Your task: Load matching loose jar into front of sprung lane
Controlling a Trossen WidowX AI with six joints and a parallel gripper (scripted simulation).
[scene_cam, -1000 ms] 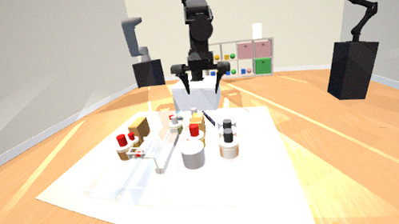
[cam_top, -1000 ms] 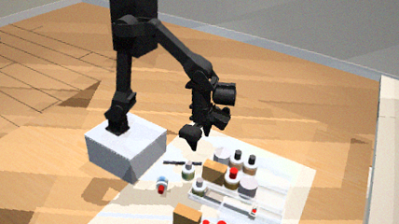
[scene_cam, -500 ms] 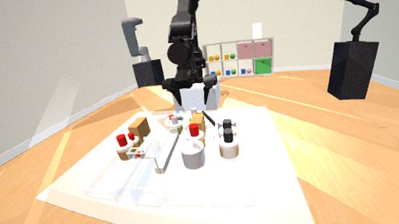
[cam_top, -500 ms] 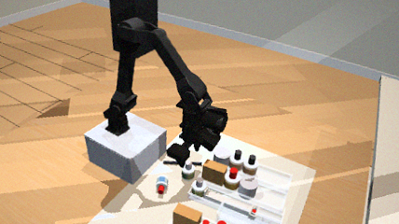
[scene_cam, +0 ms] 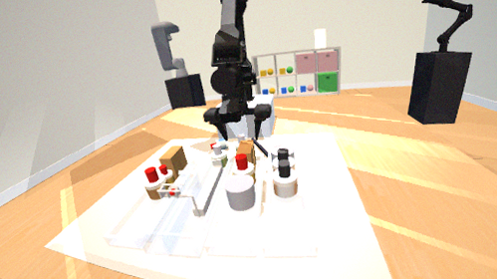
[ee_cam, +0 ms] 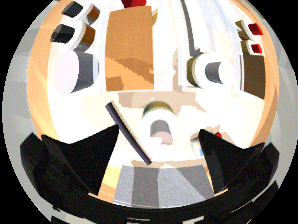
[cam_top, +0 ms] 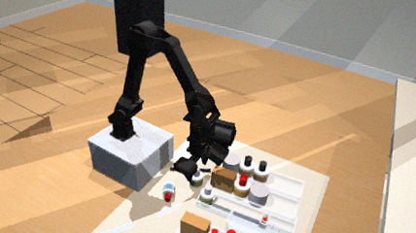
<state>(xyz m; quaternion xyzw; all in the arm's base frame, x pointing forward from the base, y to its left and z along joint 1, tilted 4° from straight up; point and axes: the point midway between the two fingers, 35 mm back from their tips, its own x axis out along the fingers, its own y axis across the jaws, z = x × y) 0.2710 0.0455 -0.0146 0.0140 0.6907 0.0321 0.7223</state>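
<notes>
Now: gripper tip 50 mm past the thin black bar, 40 mm to the right of it and 50 mm above it. Also, from my gripper tip: clear sprung lane: 220 mm ahead, 50 mm to the right, 30 mm below; red mark: 260 mm ahead, 60 mm to the right, 20 mm above.
</notes>
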